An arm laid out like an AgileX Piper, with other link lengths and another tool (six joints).
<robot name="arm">
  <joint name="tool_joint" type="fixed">
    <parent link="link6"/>
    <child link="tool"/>
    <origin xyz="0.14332 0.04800 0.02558" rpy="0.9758 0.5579 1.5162"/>
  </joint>
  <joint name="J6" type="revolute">
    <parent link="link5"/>
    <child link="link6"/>
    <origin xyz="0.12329 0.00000 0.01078" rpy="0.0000 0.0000 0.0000"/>
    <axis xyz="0.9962 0 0.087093"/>
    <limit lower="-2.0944" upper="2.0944"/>
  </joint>
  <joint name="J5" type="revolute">
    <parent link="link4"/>
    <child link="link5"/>
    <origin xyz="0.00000 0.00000 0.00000" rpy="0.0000 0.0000 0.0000"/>
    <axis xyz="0 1 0"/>
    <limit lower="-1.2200" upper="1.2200"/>
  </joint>
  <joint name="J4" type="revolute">
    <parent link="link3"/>
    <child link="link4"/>
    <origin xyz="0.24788 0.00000 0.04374" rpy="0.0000 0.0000 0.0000"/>
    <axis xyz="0.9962 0 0.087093"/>
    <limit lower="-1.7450" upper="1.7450"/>
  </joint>
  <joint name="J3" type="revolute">
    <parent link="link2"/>
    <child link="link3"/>
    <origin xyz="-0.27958 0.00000 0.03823" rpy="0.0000 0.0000 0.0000"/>
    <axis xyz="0 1 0"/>
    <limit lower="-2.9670" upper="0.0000"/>
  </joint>
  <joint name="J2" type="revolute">
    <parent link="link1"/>
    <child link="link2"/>
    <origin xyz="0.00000 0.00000 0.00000" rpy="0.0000 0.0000 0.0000"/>
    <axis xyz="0 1 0"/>
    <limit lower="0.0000" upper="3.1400"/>
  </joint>
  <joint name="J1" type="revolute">
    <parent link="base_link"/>
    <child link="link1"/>
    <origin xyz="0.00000 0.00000 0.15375" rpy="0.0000 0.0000 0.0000"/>
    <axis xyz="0 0 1"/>
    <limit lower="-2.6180" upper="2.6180"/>
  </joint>
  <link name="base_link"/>
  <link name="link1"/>
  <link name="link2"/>
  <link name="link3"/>
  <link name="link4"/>
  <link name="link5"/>
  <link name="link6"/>
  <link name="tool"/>
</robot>
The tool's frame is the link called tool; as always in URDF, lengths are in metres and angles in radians.
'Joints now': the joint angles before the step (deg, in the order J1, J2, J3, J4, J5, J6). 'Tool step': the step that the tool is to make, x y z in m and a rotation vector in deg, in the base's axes. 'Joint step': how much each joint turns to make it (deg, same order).
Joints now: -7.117 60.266 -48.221 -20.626 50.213 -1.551
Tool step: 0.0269 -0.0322 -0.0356 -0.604 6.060 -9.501
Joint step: 0.008 13.863 -4.762 -7.622 1.110 12.952
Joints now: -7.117 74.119 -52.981 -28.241 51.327 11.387
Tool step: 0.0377 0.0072 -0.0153 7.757 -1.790 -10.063
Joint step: -0.008 9.053 -5.972 4.051 -0.314 10.456
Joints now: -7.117 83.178 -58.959 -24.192 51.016 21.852
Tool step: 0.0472 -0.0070 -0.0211 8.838 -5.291 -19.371
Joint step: 0.007 10.142 -5.945 1.867 -1.871 21.789
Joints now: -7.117 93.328 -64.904 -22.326 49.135 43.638
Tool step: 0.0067 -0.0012 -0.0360 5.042 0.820 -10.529
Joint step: -0.002 6.150 -0.784 1.807 -0.976 10.946
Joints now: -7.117 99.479 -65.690 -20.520 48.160 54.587
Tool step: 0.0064 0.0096 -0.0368 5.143 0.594 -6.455
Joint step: 0.004 5.564 -0.002 3.791 -3.184 5.644
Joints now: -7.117 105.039 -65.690 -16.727 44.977 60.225
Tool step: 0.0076 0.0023 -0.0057 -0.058 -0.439 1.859
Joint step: -0.002 1.419 -0.451 0.025 -1.789 -1.518
